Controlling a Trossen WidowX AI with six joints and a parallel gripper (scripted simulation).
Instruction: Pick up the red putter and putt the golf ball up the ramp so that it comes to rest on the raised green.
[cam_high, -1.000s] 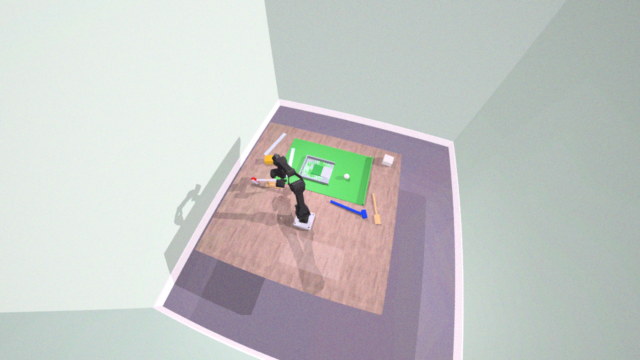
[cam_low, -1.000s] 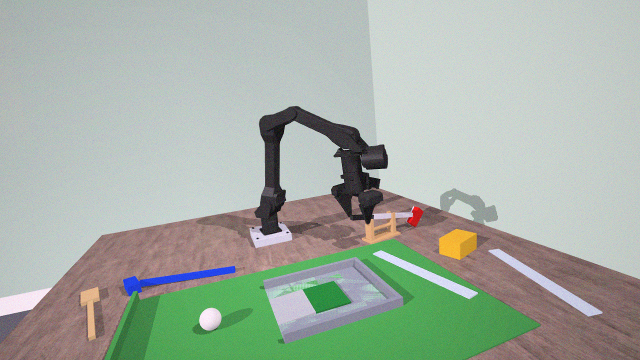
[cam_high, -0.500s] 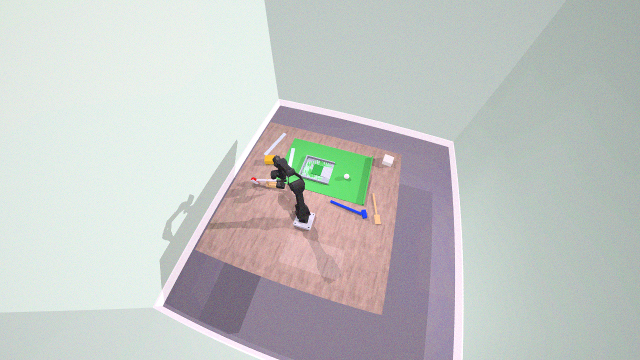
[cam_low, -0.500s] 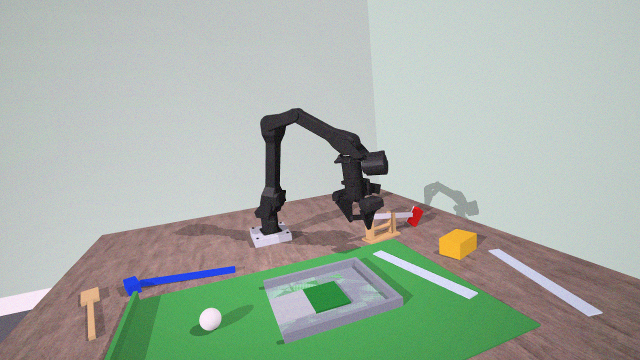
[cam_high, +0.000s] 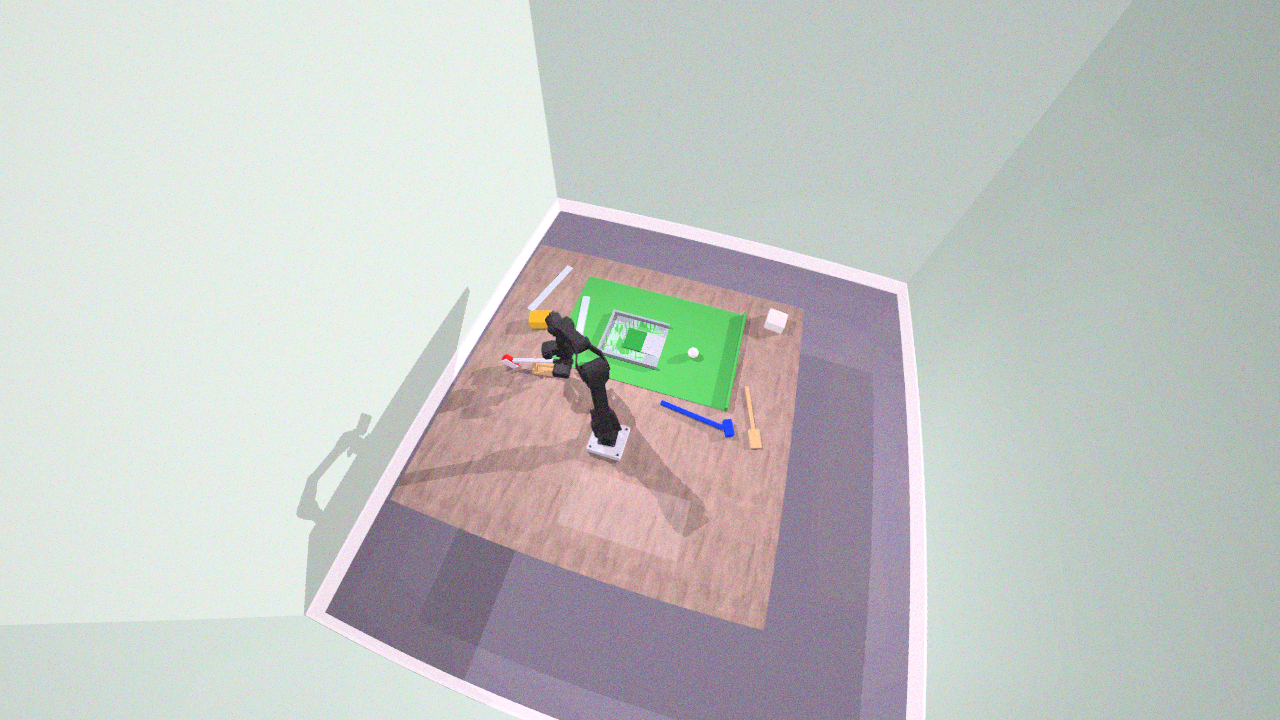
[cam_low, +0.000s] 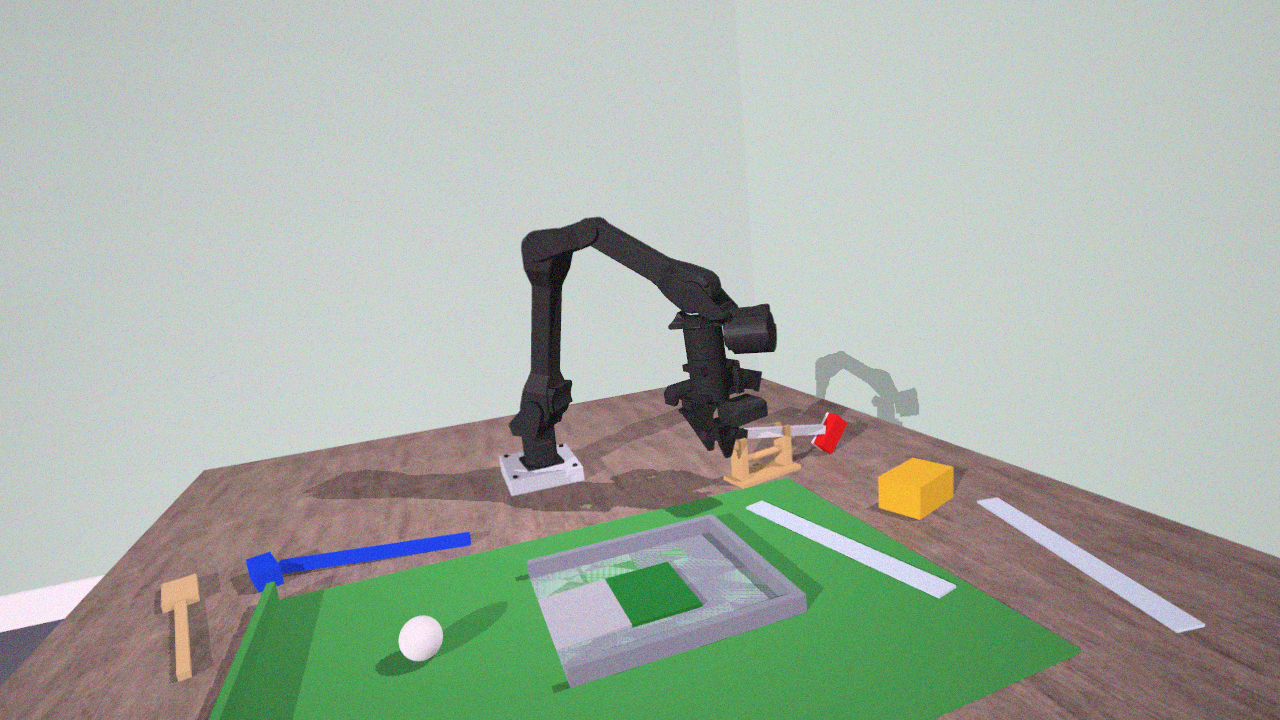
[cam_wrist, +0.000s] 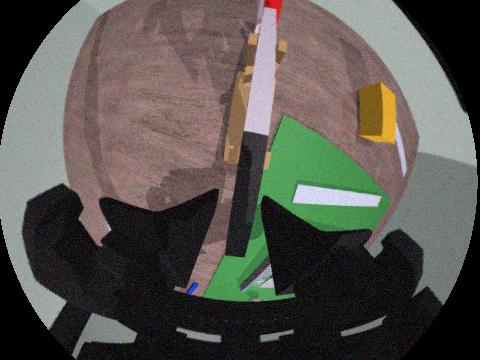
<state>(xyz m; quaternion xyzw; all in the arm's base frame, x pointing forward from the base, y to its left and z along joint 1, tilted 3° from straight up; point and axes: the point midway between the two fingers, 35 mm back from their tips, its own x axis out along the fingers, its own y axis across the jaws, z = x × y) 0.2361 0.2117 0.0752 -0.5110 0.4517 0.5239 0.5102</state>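
Now: gripper tip 90 mm past the blue putter, 530 mm to the left of it and 40 mm above it. From my gripper tip the other things lie so: wooden stand (10 mm behind, 80 mm to the left, 20 mm below); then yellow block (210 mm ahead, 180 mm to the left, 30 mm below); then red putter (10 mm behind, 120 mm to the left).
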